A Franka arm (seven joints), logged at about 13 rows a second.
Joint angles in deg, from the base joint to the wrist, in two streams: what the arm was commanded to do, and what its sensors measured. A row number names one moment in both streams.
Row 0, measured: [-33.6 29.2 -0.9 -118.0 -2.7 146.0 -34.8]
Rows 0 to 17, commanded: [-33.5 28.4 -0.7 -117.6 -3.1 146.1 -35.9]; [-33.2 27.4 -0.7 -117.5 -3.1 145.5 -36.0]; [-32.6 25.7 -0.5 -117.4 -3.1 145.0 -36.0]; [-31.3 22.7 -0.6 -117.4 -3.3 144.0 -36.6]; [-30.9 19.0 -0.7 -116.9 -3.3 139.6 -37.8]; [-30.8 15.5 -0.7 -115.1 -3.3 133.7 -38.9]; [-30.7 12.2 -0.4 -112.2 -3.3 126.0 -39.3]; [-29.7 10.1 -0.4 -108.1 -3.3 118.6 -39.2]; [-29.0 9.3 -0.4 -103.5 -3.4 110.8 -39.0]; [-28.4 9.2 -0.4 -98.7 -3.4 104.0 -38.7]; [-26.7 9.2 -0.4 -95.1 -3.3 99.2 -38.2]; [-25.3 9.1 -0.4 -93.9 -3.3 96.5 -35.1]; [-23.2 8.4 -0.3 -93.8 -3.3 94.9 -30.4]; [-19.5 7.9 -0.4 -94.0 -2.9 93.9 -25.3]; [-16.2 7.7 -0.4 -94.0 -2.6 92.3 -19.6]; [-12.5 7.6 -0.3 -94.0 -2.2 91.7 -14.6]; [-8.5 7.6 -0.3 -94.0 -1.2 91.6 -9.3]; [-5.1 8.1 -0.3 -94.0 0.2 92.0 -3.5]
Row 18, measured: [-10.7 7.3 0.4 -95.3 -1.6 93.5 -12.4]
